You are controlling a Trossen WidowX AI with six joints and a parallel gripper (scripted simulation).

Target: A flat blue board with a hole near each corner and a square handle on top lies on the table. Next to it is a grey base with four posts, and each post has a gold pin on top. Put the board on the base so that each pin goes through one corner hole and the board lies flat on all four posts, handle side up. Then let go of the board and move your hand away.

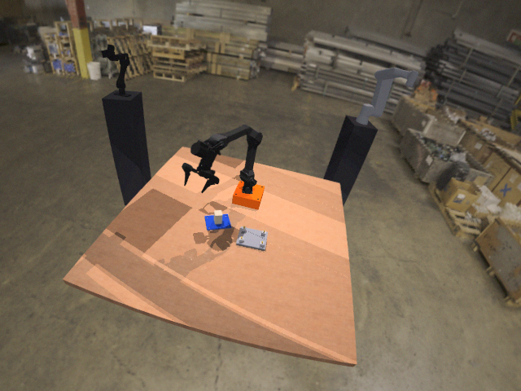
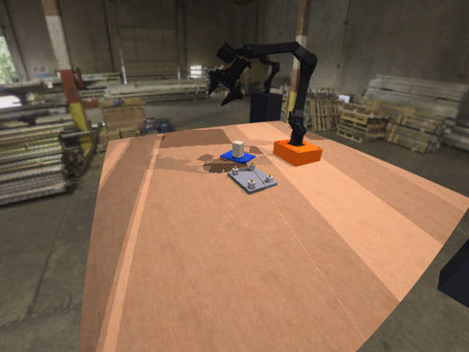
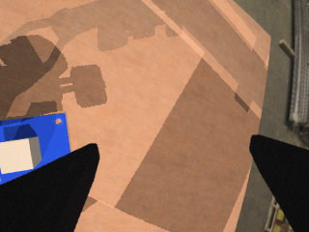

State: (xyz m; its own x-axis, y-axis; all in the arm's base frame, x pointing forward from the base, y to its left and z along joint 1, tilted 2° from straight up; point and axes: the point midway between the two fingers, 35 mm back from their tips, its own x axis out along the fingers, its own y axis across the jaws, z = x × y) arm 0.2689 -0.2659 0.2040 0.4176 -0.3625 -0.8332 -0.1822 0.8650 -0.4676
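My gripper tip is now 230 mm above the blue board, 120 mm to the right of it and 40 mm past it. The rest, counted from my gripper tip: grey base: 320 mm to the left, 240 mm below, 60 mm ahead.
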